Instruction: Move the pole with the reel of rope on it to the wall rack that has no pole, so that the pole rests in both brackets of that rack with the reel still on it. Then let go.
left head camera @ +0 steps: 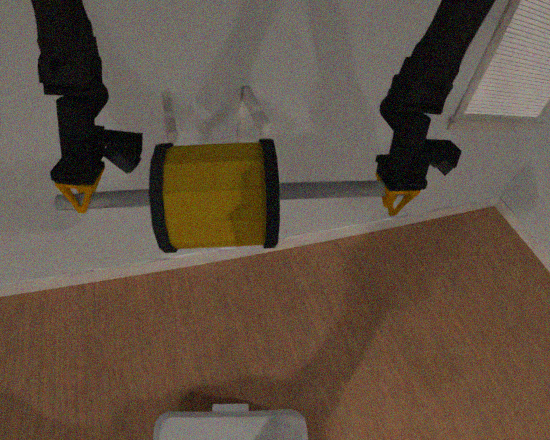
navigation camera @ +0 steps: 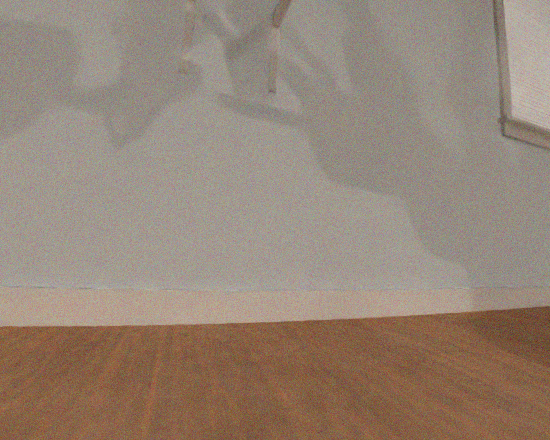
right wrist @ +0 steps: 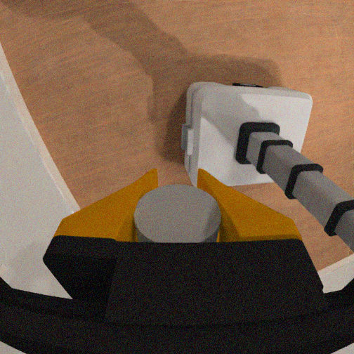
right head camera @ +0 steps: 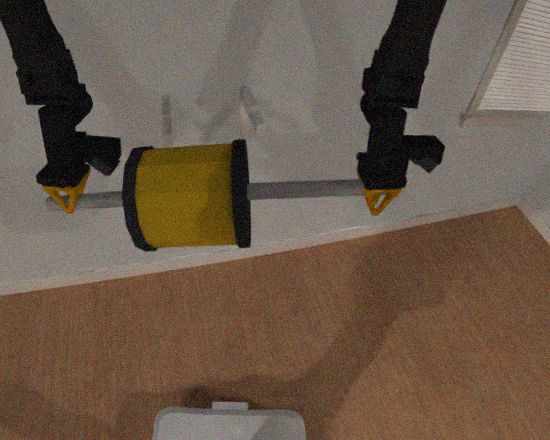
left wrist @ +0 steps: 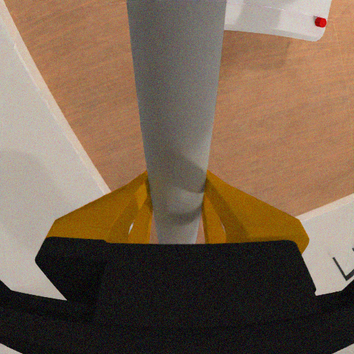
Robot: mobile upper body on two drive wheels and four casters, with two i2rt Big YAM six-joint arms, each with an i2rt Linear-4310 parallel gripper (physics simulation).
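Frame: origin at the left arm's base, x ahead, y left, z up, level; centimetres.
Seen in the pictures: left gripper, fingertip midpoint: [left head camera: 84,207] [right head camera: 73,208]; right gripper, fingertip midpoint: [left head camera: 389,211] [right head camera: 373,210].
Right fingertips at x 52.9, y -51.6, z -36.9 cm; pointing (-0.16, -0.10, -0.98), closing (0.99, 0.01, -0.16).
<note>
Offsets run from my right fingertips to a thing's top centre. "spot": to the spot under its first point.
A grey pole {spot: dx -0.6, dy +14.1, dz +5.1 cm} [left head camera: 330,190] [right head camera: 305,189] [left wrist: 177,90] [right wrist: 177,212] is held roughly level. A yellow reel with black flanges {dx +0.0, dy +33.7, dz +12.5 cm} [left head camera: 215,195] [right head camera: 185,195] sits on it, left of its middle. My left gripper [left head camera: 80,202] [right head camera: 68,202] [left wrist: 176,177] is shut on the pole near its left end. My right gripper [left head camera: 396,202] [right head camera: 378,202] is shut on the pole's other end, whose round face shows in the right wrist view. Behind and above the reel, two pale wall brackets show: a left bracket [left head camera: 169,115] [navigation camera: 189,35] and a right bracket {spot: dx +63.0, dy +27.2, dz -24.3 cm} [navigation camera: 273,60]. Their tops are cut off in the navigation view.
The wall [left head camera: 325,145] [navigation camera: 150,210] stands close behind the pole, with a baseboard [navigation camera: 250,305] along the floor. A window with a blind {spot: dx +95.6, dy -104.5, dz +11.0 cm} [left head camera: 515,65] [right head camera: 525,65] [navigation camera: 530,60] is at the right. My white base [left head camera: 230,427] [right head camera: 230,425] [right wrist: 215,150] is below.
</note>
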